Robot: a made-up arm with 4 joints.
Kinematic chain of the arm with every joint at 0, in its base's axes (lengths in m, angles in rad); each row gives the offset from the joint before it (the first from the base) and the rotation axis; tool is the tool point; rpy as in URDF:
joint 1: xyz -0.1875 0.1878 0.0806 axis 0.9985 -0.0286 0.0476
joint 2: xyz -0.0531 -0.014 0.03 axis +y
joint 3: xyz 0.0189 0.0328 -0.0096 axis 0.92 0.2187 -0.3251
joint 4: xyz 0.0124 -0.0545 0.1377 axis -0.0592 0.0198 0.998
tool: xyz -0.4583 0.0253 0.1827 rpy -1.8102 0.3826 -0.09
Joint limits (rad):
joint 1: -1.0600..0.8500
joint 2: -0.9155..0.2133
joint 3: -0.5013..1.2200
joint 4: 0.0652..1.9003
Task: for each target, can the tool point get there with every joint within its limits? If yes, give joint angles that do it. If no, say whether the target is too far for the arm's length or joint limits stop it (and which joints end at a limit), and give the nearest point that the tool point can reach.
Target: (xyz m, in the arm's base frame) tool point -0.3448 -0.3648 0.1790
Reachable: yes | joints -0.5353 -0.8295 0.9170 1.3646
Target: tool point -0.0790 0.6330 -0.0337
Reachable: no: joint limits stop it (at a limit: joint 1, joint 3, joint 4) | nearest point 0.0071 0.5388 0.5417 | short by 0.589 m
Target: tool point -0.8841 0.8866 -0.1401
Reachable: no: too far | nearest point -0.6715 0.5038 0.2137 | short by 0.563 m
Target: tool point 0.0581 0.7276 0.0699
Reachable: no: joint limits stop it (at a limit: joint 1, joint 2, joint 3, joint 4) | nearest point 0.0412 0.5220 0.5333 | short by 0.507 m
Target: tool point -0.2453 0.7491 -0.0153
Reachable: no: joint limits stop it (at a limit: joint 1, joint 2, joint 4) | nearest point -0.6088 0.5667 0.2510 | short by 0.486 m
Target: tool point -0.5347 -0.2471 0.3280
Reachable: yes | joints -0.2729 -0.6010 0.2444 1.1914
